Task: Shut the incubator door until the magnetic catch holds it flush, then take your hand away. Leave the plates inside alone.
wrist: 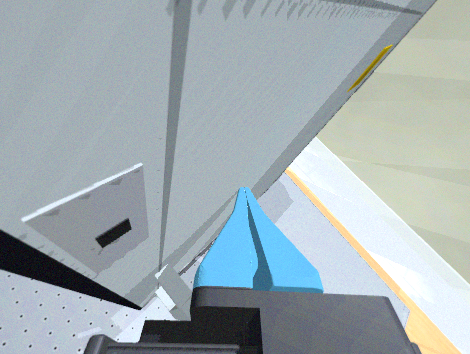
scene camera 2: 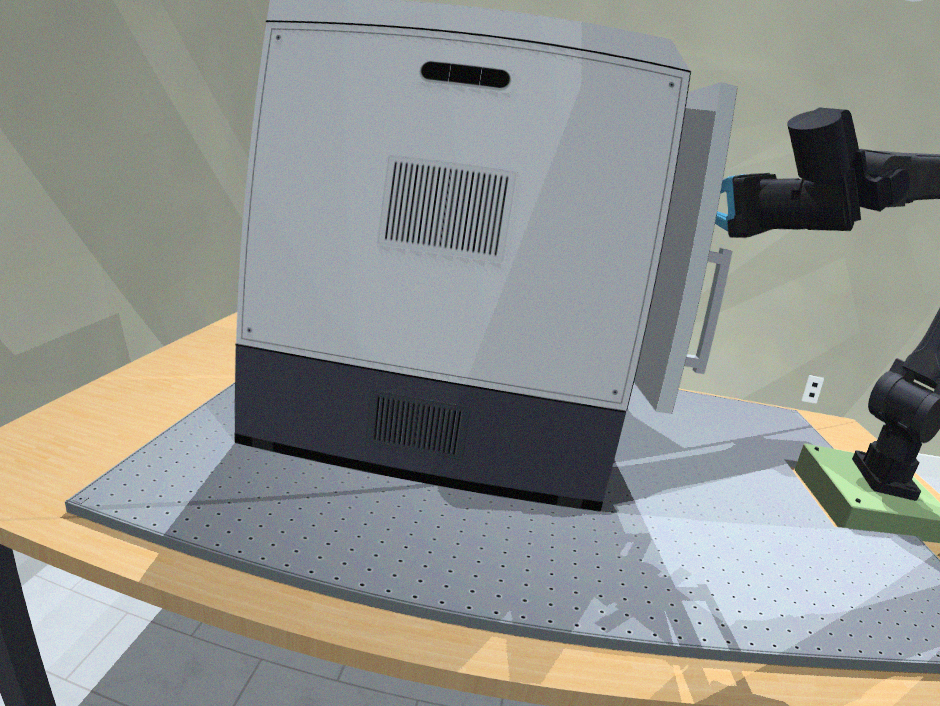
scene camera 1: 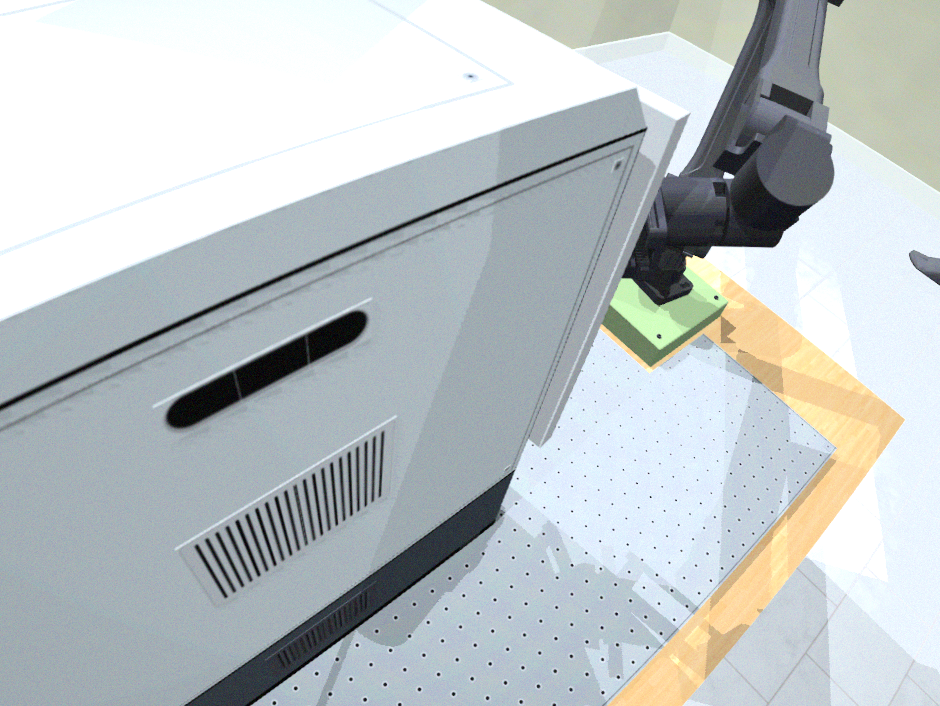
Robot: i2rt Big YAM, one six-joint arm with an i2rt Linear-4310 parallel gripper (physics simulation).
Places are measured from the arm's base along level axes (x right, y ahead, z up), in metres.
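Pixels of known places: gripper, fingertip midpoint: (wrist: 242,193); arm's base, link origin: (scene camera 2: 883,478).
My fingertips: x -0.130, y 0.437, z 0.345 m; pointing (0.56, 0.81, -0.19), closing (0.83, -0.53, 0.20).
Ahead of a thing's pixels: the offset from my fingertips to its top centre. "*": to the spot under its first point. Level surfaces: height alone.
The incubator {dx +0.020, dy +0.281, dz +0.174 m} (scene camera 1: 455,319) (scene camera 2: 326,250) is a large white-grey cabinet with a dark base. Its door (scene camera 1: 661,144) (scene camera 2: 699,243) (wrist: 250,100) stands partly open, angled out from the front. A grey handle {* dx -0.060, dy -0.046, dz -0.116 m} (scene camera 2: 712,311) sits on the door's outer side. My gripper (scene camera 2: 721,216) (wrist: 242,193) is shut and empty, its blue fingers together. In scene camera 2 it is at the door's outer side, above the handle; the tips are partly behind the door edge, and contact cannot be told. The fingers are hidden in scene camera 1. The plates inside do not show.
The perforated board {dz -0.377 m} (scene camera 1: 630,455) (scene camera 2: 379,547) carries the incubator on a wooden table {dz -0.390 m} (scene camera 1: 851,402) (scene camera 2: 129,379). The arm's green base block (scene camera 1: 683,326) (scene camera 2: 828,486) stands in front of the door side. A yellow label {* dx +0.153, dy +0.047, dz +0.067 m} (wrist: 370,68) is on the door near its far edge.
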